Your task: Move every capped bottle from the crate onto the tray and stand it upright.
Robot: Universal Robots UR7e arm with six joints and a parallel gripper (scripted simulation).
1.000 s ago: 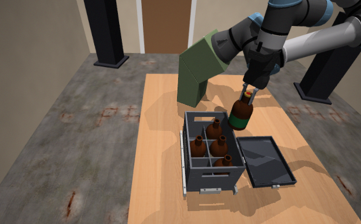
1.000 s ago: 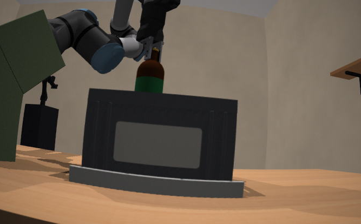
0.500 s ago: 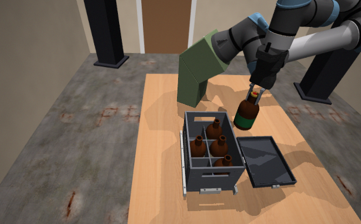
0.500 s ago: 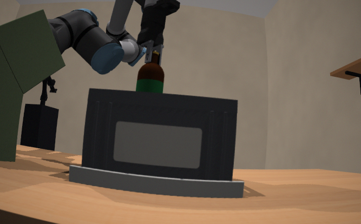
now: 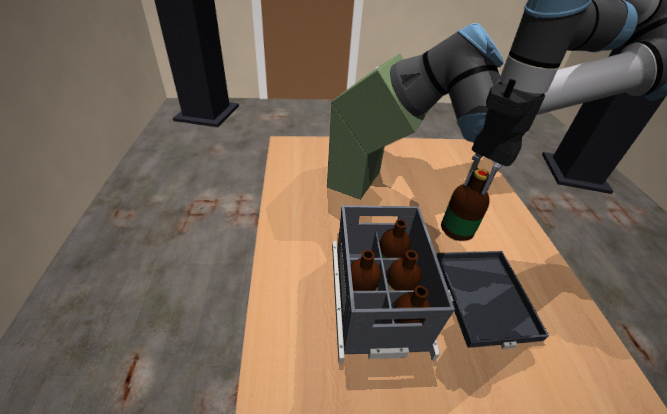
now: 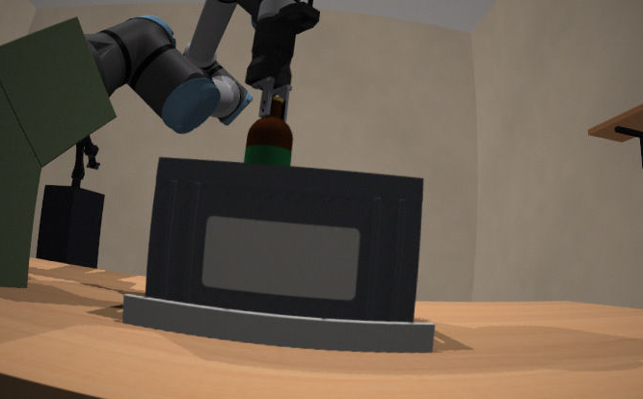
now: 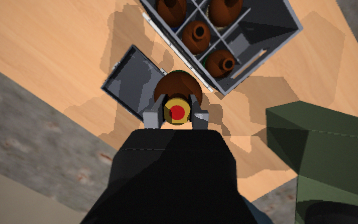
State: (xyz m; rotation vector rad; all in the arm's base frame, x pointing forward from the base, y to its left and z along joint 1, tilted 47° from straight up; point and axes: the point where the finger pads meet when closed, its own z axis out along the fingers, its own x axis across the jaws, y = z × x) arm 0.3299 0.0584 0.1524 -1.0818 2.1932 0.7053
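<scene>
My hand is 60 mm above the brown capped bottle. The rest, counted from my hand: dark grey tray: 20 mm ahead, 130 mm to the left, 310 mm below; then dark crate: 80 mm ahead, 140 mm to the right, 240 mm below; then open bottle: 160 mm ahead, 70 mm to the right, 240 mm below.
</scene>
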